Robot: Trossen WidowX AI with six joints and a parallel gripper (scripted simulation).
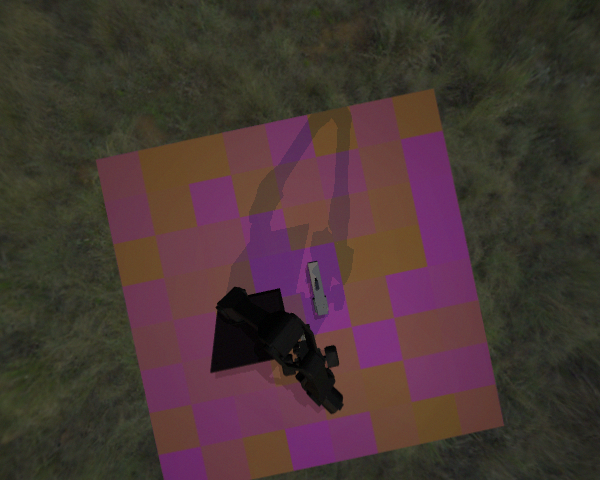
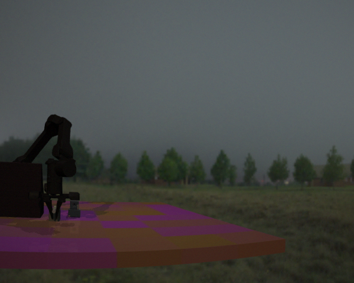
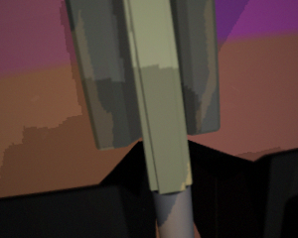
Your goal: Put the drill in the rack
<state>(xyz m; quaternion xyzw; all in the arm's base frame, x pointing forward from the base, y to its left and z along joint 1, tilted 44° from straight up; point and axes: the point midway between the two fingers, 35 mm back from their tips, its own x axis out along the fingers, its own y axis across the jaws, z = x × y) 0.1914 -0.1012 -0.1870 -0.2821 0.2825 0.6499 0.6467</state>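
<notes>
Right now the drill is 40 mm to the left of my gripper tip and 30 mm above it. The rest, counted from my gripper tip: thin dark key: 240 mm to the left, 70 mm ahead, 40 mm above; grey block: 220 mm to the left, 70 mm ahead, 30 mm above; grey rack: 50 mm to the left, 10 mm above.
</notes>
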